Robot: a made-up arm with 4 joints.
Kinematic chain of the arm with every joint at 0, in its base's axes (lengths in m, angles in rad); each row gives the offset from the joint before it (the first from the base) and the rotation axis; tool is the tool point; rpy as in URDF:
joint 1: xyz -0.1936 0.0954 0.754 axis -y
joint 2: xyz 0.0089 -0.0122 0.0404 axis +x
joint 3: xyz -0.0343 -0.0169 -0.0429 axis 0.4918 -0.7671 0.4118
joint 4: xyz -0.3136 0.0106 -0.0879 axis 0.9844 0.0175 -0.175
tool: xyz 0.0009 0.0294 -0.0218 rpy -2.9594 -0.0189 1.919
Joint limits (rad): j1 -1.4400..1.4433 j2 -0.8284..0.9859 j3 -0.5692..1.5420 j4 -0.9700..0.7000
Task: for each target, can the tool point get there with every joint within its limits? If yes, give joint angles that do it. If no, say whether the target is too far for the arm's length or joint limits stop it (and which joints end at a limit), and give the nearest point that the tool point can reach.
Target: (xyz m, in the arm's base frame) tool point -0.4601 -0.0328 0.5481
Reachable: yes | joints 0.0373 -0.4752 0.5520 0.0836
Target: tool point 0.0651 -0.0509 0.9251
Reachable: no: joint limits stop it (at a limit: joint 1, joint 3, joint 4) | nearest point 0.0958 -0.0814 0.6716 | short by 0.257 m
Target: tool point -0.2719 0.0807 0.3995
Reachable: yes | joints 1.0606 -0.0614 -0.0931 -0.7864
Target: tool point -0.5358 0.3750 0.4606
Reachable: no: too far | nearest point -0.4306 0.2854 0.5508 | short by 0.165 m
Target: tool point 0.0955 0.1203 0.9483
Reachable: no: joint limits stop it (at a limit: joint 1, joint 2, joint 3, joint 4) | nearest point -0.1257 0.1481 1.0937 | short by 0.266 m
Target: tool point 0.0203 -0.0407 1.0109
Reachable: no: joint limits stop it (at a limit: joint 1, joint 2, joint 3, joint 4) | nearest point -0.1257 0.1481 1.0937 | short by 0.253 m
